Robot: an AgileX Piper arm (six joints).
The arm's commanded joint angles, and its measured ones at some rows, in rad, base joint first. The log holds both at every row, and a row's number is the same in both.
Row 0, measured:
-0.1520, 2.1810, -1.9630, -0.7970, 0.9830, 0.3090
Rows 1 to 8, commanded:
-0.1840, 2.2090, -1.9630, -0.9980, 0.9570, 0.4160
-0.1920, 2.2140, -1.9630, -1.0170, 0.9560, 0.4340
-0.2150, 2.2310, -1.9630, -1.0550, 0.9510, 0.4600
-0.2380, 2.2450, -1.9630, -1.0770, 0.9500, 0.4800
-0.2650, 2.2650, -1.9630, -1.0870, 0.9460, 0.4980
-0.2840, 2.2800, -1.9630, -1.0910, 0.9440, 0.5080
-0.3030, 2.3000, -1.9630, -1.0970, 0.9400, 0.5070
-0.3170, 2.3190, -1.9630, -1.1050, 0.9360, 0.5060
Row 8, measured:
-0.2980, 2.2950, -1.9630, -1.0750, 0.9520, 0.4980
